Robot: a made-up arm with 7 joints. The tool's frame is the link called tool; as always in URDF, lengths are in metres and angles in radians. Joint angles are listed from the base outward. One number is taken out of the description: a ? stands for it. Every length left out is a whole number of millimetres.
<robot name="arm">
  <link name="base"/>
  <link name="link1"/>
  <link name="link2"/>
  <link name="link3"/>
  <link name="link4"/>
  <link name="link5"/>
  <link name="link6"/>
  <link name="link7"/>
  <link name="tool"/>
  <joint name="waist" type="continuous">
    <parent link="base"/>
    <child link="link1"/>
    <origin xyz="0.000 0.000 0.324"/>
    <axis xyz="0 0 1"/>
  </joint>
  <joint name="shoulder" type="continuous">
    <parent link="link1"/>
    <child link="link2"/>
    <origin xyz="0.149 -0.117 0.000"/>
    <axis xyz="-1 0 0"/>
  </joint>
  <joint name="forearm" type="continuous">
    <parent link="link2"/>
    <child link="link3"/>
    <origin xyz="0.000 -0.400 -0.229"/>
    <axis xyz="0 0 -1"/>
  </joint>
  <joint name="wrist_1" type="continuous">
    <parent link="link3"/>
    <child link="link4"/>
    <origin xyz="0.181 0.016 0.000"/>
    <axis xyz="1 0 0"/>
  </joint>
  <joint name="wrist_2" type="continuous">
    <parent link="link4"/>
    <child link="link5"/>
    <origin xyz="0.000 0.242 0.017"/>
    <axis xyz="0 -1 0"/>
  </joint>
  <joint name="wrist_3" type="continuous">
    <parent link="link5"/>
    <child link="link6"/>
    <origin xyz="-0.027 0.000 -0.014"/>
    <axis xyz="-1 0 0"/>
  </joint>
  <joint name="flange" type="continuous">
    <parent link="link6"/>
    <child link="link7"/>
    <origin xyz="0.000 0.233 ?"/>
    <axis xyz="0 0 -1"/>
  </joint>
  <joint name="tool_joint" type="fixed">
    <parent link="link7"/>
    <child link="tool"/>
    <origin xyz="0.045 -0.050 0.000"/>
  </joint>
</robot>
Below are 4 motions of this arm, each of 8 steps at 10 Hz.
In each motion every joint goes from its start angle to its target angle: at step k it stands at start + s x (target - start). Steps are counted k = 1, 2, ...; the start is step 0. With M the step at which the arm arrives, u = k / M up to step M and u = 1 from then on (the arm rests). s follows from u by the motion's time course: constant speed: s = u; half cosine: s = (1 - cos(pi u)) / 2; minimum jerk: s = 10 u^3 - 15 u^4 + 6 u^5.
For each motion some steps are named. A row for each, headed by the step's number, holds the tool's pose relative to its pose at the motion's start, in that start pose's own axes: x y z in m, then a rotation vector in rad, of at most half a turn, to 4 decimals.
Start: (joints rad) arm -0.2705 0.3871 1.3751 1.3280 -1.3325 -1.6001 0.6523
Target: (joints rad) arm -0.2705 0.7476 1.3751 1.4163 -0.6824 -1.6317 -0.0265
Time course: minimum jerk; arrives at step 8
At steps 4, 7, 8:
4: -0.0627 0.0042 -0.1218 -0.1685 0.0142 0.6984
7: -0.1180 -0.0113 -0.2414 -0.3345 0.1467 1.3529
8: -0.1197 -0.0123 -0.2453 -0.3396 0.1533 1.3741

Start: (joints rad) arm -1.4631 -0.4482 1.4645 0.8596 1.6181 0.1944 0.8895
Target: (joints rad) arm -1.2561 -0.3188 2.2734 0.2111 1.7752 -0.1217 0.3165
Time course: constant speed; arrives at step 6
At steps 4, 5, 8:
4: -0.1226 -0.2193 -0.1276 0.2880 -0.3831 0.8262
5: -0.1294 -0.2624 -0.1682 0.3040 -0.4859 1.0373
8: -0.1281 -0.2997 -0.2073 0.2951 -0.5863 1.2474

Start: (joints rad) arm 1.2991 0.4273 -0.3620 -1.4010 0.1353 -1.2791 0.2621
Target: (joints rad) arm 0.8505 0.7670 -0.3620 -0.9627 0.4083 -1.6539 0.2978
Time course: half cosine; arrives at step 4
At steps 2, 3, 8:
2: -0.0857 -0.1368 0.0783 0.2671 0.1760 -0.0970
3: -0.1504 -0.2214 0.1263 0.4692 0.2776 -0.1887
8: -0.1787 -0.2528 0.1439 0.5553 0.3129 -0.2313

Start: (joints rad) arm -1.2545 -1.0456 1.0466 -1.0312 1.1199 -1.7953 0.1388
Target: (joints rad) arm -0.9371 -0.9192 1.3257 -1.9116 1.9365 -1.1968 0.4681
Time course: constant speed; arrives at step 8
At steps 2, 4, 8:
2: -0.0016 0.0498 -0.0550 -0.3061 0.2474 0.0507
4: -0.0311 0.0772 -0.1030 -0.5661 0.4844 0.1440
8: -0.1193 0.0949 -0.1012 -0.8899 0.9178 0.4328

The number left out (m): 0.347
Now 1 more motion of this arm.
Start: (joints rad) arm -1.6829 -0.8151 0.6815 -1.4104 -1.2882 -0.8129 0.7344
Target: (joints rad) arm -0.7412 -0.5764 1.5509 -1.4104 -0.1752 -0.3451 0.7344
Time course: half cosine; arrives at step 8
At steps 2, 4, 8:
2: -0.0736 0.0156 -0.0395 -0.0123 -0.1980 0.0369
4: -0.2237 0.0318 -0.1784 -0.0284 -0.6887 0.1138
8: -0.3295 0.0145 -0.4412 0.0014 -1.4054 0.1916

